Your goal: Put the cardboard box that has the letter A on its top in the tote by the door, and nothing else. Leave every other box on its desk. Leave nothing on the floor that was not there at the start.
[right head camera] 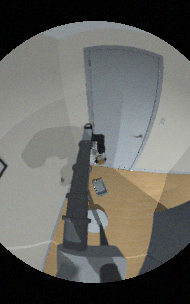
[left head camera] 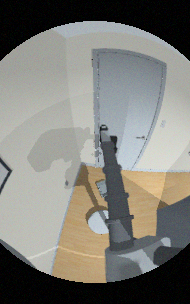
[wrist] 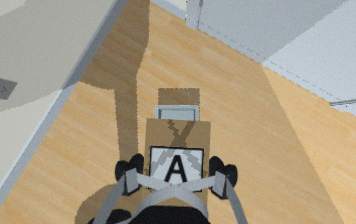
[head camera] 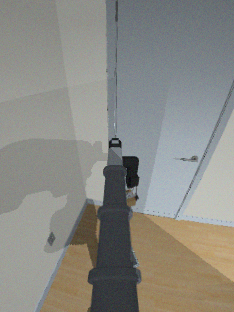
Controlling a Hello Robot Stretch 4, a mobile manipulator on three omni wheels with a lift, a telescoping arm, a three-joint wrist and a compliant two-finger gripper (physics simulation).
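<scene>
The cardboard box with the letter A (wrist: 155, 132) (right head camera: 101, 161) (head camera: 131, 201) is held in the air, its labelled top facing the wrist camera. My gripper (wrist: 176, 168) (right head camera: 100, 157) is shut on it, one finger at each side. A grey tote (wrist: 177, 107) (right head camera: 102, 193) lies on the floor. In the wrist view the tote shows beyond the box's far edge, which hides its nearer part. In the left head view the arm covers part of the tote (left head camera: 100, 188). Gripper and box are mostly hidden behind the arm there. Other boxes do not show.
A grey-blue door (head camera: 150, 90) (left head camera: 125, 100) (right head camera: 120, 95) (wrist: 310, 45) stands ahead. A wall with an outlet (head camera: 51, 238) runs along the left. A pale round object (left head camera: 96, 222) (right head camera: 98, 220) is at floor level below the arm. A dark surface (left head camera: 172, 220) (right head camera: 172, 230) is at the right.
</scene>
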